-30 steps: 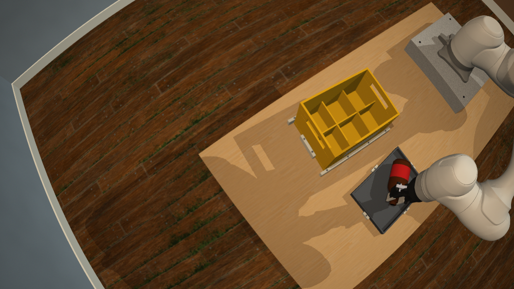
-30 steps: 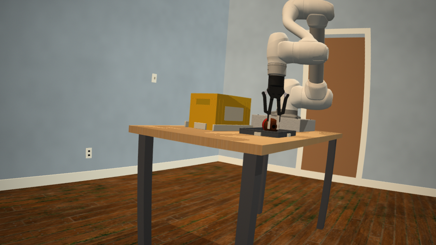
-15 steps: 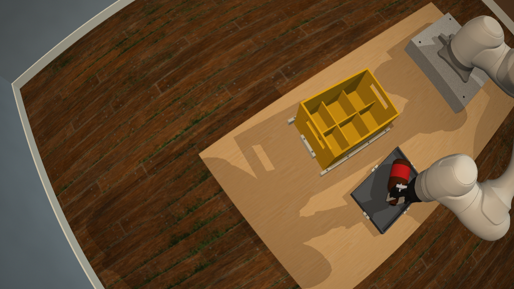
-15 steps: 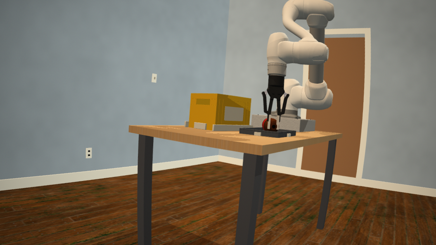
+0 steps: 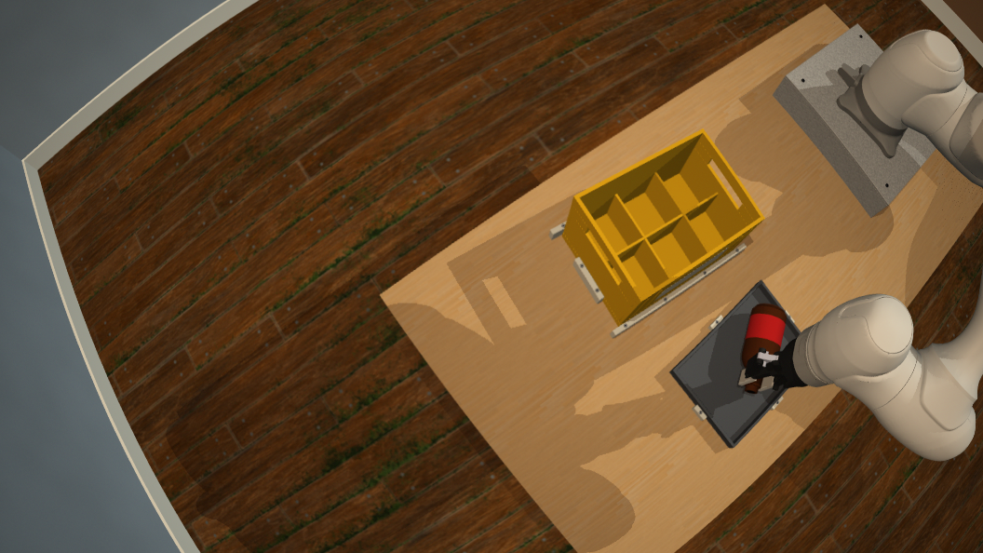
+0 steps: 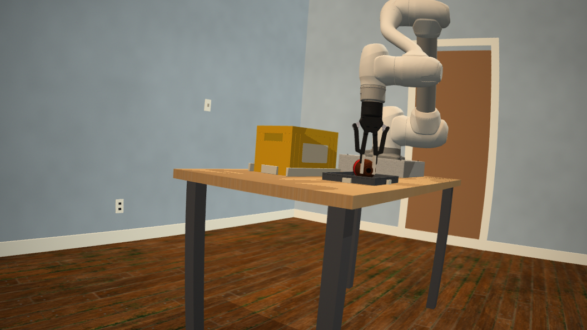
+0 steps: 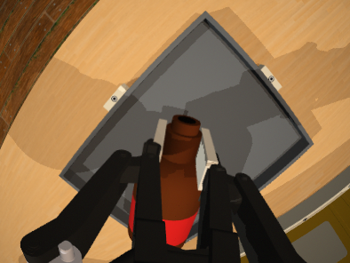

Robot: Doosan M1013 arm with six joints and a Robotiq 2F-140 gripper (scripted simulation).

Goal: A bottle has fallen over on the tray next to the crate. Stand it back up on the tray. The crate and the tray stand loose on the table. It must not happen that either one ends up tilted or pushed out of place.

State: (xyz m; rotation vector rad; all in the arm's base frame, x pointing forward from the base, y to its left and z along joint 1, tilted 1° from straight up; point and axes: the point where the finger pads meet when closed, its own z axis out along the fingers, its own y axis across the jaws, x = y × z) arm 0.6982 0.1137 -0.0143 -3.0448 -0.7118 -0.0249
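Now: the bottle 5 cm behind my hand, 2 cm to the right of it and 2 cm below it. The rest, counted from my hand: yellow crate (31 cm to the right, 6 cm behind, 2 cm above); then dark grey tray (5 cm below, 3 cm behind, 2 cm to the right).
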